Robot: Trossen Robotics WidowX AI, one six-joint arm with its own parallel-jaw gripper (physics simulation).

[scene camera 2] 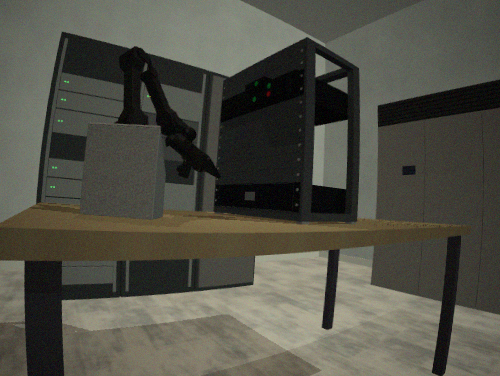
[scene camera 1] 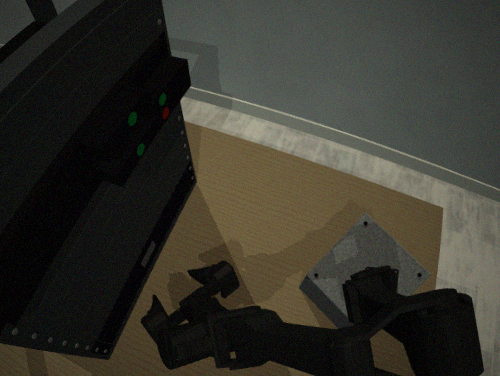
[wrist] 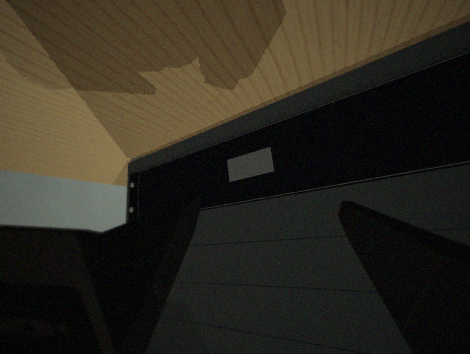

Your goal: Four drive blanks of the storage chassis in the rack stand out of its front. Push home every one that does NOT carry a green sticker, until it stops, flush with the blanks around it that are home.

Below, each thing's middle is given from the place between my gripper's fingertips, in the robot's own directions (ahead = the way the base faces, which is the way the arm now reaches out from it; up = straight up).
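There is the rack [scene camera 1: 98,187], and I see that my gripper is 16 cm below it, 22 cm short of it and 7 cm to the left of it.
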